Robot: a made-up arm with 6 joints. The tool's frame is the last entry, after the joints.
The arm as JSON. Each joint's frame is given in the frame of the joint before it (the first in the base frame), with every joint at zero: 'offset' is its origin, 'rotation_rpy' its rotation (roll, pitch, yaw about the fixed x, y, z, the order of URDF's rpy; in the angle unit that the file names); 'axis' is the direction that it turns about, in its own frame. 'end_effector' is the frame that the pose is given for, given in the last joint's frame.
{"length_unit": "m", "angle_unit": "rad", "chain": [
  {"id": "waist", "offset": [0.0, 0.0, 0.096], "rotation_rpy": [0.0, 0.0, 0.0], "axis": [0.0, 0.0, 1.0]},
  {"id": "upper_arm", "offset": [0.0, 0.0, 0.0], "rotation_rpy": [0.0, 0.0, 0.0], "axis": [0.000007, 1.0, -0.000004]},
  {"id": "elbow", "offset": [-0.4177, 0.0, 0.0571], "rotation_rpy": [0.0, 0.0, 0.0], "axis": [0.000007, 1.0, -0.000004]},
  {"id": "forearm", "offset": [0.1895, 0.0, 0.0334], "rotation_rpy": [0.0, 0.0, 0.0], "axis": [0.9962, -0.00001, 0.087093]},
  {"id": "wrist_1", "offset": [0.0, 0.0, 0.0], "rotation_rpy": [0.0, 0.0, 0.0], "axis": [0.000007, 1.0, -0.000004]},
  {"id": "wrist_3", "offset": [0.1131, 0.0, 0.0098], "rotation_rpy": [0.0, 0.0, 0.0], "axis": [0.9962, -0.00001, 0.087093]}
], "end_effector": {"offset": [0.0, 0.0, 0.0], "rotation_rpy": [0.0, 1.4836, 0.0]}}
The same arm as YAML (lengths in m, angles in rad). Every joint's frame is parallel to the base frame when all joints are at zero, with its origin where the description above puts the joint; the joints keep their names.
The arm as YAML. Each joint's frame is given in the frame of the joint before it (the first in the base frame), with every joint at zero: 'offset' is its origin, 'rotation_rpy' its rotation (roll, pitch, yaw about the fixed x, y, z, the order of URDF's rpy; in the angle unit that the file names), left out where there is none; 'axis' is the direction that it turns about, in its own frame. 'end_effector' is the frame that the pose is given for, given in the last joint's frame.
length_unit: m
angle_unit: rad
chain:
  - id: waist
    offset: [0.0, 0.0, 0.096]
    axis: [0.0, 0.0, 1.0]
  - id: upper_arm
    offset: [0.0, 0.0, 0.0]
    axis: [0.0, 1.0, 0.0]
  - id: elbow
    offset: [-0.4177, 0.0, 0.0571]
    axis: [0.0, 1.0, 0.0]
  - id: forearm
    offset: [0.1895, 0.0, 0.0334]
    axis: [0.9962, 0.0, 0.0871]
  - id: wrist_1
    offset: [0.0, 0.0, 0.0]
    axis: [0.0, 1.0, 0.0]
  - id: wrist_3
    offset: [0.1131, 0.0, 0.0098]
    axis: [0.9962, 0.0, 0.0871]
end_effector:
  offset: [0.0, 0.0, 0.0]
  rotation_rpy: [0.0, 1.4836, 0.0]

